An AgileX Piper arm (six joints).
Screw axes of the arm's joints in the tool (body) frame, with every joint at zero. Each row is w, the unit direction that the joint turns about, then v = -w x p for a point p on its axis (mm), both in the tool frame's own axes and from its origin. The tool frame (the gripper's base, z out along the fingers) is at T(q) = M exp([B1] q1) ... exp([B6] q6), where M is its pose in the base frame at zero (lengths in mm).
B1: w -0.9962 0 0.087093 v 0 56.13 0
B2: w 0 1 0 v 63.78 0 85.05
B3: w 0 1 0 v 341.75 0 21.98
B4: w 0 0 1 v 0 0 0
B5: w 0 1 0 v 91 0 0
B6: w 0 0 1 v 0 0 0
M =
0.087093 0 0.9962 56.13
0 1 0 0
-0.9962 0 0.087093 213.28
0 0 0 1
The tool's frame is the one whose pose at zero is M.
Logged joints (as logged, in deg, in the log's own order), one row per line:
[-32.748 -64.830 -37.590 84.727 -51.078 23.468]
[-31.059 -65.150 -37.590 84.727 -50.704 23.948]
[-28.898 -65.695 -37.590 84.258 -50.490 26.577]
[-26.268 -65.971 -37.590 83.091 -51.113 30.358]
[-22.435 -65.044 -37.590 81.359 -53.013 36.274]
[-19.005 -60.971 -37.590 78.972 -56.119 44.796]
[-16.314 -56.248 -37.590 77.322 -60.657 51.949]
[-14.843 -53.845 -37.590 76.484 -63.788 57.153]
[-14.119 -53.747 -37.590 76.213 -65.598 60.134]
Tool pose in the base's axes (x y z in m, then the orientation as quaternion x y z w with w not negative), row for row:
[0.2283 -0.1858 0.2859 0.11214 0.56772 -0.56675 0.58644]
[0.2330 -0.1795 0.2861 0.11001 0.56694 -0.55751 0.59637]
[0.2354 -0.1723 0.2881 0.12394 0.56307 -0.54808 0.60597]
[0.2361 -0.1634 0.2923 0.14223 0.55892 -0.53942 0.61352]
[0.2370 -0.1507 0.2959 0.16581 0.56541 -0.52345 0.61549]
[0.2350 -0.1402 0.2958 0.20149 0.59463 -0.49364 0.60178]
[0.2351 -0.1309 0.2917 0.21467 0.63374 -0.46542 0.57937]
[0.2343 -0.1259 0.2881 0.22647 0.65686 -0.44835 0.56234]
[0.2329 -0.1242 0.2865 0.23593 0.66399 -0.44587 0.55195]
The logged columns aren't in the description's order. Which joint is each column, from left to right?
Columns, left to right: q1, q5, q3, q2, q6, q4.
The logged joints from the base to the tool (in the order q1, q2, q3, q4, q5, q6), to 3 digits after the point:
[-32.748 84.727 -37.590 23.468 -64.830 -51.078]
[-31.059 84.727 -37.590 23.948 -65.150 -50.704]
[-28.898 84.258 -37.590 26.577 -65.695 -50.490]
[-26.268 83.091 -37.590 30.358 -65.971 -51.113]
[-22.435 81.359 -37.590 36.274 -65.044 -53.013]
[-19.005 78.972 -37.590 44.796 -60.971 -56.119]
[-16.314 77.322 -37.590 51.949 -56.248 -60.657]
[-14.843 76.484 -37.590 57.153 -53.845 -63.788]
[-14.119 76.213 -37.590 60.134 -53.747 -65.598]

